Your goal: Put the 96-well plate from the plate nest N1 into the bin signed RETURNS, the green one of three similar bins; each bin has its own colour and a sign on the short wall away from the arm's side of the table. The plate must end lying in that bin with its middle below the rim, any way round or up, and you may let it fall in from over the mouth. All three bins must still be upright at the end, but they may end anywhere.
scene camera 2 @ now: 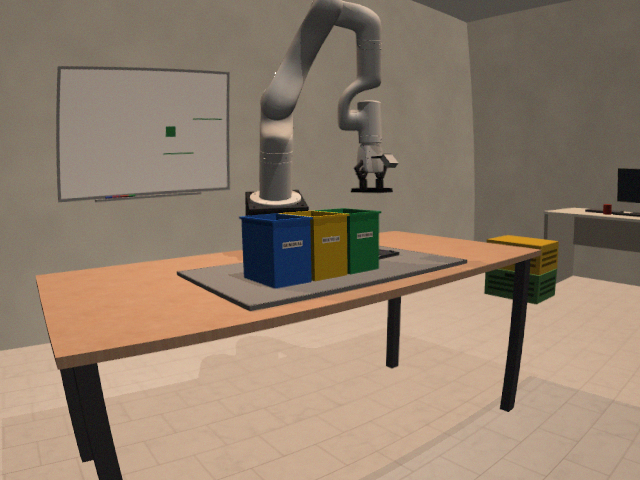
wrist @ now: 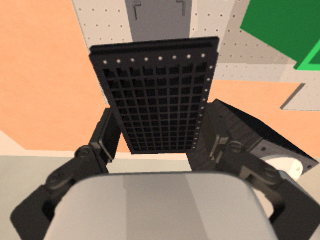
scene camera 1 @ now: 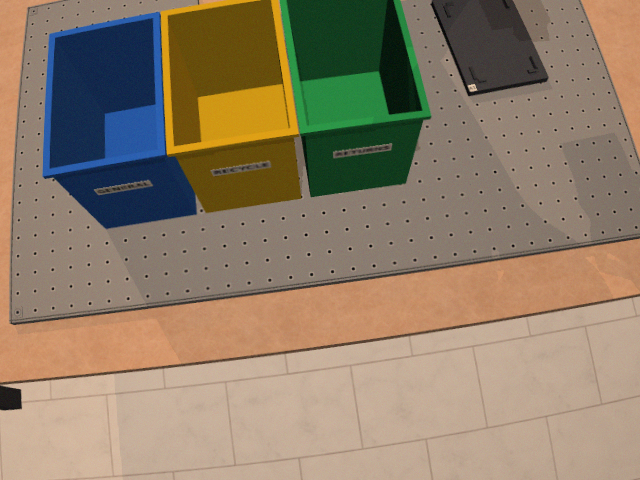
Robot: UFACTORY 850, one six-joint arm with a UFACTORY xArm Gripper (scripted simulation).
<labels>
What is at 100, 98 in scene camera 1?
A blue general bin.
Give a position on a green returns bin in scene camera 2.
362, 228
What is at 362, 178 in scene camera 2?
My gripper.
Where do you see a yellow recycle bin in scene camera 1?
At 222, 78
</labels>
